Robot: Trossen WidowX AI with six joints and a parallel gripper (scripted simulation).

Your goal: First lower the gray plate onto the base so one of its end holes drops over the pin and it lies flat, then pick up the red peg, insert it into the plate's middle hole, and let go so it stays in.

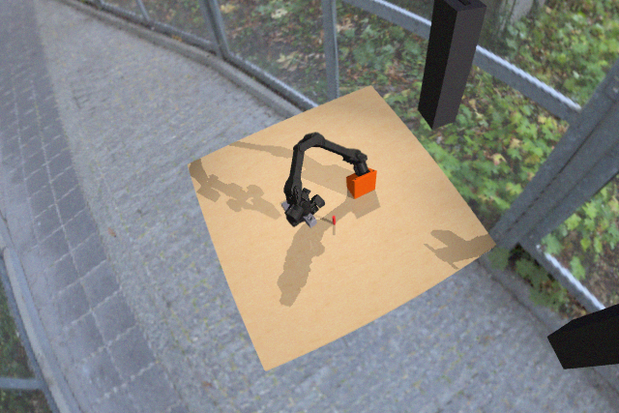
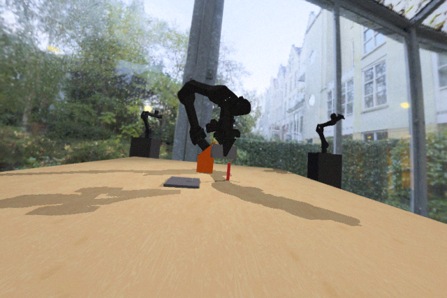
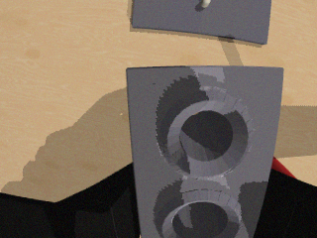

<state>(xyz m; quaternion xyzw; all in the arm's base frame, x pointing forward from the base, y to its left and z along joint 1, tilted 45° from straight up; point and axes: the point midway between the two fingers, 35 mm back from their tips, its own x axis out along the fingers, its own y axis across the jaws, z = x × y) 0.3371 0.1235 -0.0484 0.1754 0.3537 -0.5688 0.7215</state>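
Now: gripper tip 13 cm to the left of the dark flat base, 11 cm above it and 1 cm short of it. Also, from my gripper tip: gray plate 3 cm above; red peg 12 cm behind, 8 cm below, 2 cm to the left.
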